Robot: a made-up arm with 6 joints.
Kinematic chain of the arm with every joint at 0, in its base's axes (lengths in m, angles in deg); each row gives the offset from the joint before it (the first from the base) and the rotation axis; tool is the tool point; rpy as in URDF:
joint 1: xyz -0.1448 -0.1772 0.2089 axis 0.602 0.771 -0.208
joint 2: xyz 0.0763 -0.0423 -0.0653 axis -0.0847 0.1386 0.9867
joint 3: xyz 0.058 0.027 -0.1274 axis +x
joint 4: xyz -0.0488 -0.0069 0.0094 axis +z
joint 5: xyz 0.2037 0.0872 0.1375 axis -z
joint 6: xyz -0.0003 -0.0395 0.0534 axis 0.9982 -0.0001 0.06
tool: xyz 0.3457 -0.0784 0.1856 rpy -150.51 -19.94 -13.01
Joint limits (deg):
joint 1: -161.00..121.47
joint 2: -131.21..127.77
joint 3: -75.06..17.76
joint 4: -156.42..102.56
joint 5: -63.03..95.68
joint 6: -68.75..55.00
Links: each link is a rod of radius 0.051 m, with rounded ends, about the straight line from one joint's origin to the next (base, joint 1, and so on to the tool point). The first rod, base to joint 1, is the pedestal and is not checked.
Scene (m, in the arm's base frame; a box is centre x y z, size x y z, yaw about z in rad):
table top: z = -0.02
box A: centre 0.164 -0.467 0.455 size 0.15 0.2 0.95 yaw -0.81
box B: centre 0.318 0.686 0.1 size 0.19 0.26 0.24 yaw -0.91
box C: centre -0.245 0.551 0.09 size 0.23 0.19 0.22 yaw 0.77
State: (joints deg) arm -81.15 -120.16 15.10 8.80 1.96 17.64
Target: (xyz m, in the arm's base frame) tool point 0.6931 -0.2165 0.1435
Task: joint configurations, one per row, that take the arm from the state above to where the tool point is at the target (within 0.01 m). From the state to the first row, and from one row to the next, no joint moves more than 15 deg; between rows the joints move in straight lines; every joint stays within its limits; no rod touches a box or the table.
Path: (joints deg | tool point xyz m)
1: -79.72 -113.06 2.22 8.40 2.28 5.30 | -0.4858 -0.5501 0.5249
2: -78.29 -105.96 -10.66 8.01 2.60 -7.04 | -0.4370 -0.4662 0.6854
3: -76.86 -98.86 -23.54 7.61 2.91 -19.38 | -0.3297 -0.3777 0.8221
4: -75.43 -91.75 -36.42 7.21 3.23 -31.73 | -0.1755 -0.2962 0.9145
5: -74.00 -84.65 -49.30 6.82 3.55 -44.07 | 0.0047 -0.2344 0.9512
6: -72.57 -77.55 -62.18 6.42 3.87 -56.41 | 0.1854 -0.2021 0.9330
7: -71.14 -70.45 -75.06 6.02 4.19 -68.75 | 0.3430 -0.2036 0.8723
8: -61.15 -70.59 -70.09 14.47 -1.27 -53.96 | 0.4670 -0.2321 0.7761
9: -51.16 -70.73 -65.13 22.91 -6.74 -39.18 | 0.5585 -0.2525 0.6658
10: -41.17 -70.87 -60.16 31.36 -12.20 -24.39 | 0.6241 -0.2665 0.5463
11: -31.18 -71.01 -55.20 39.80 -17.66 -9.61 | 0.6686 -0.2709 0.4179
12: -21.19 -71.15 -50.23 48.24 -23.12 5.18 | 0.6926 -0.2574 0.2814
13: -11.20 -71.29 -45.27 56.69 -28.58 19.96 | 0.6931 -0.2165 0.1435

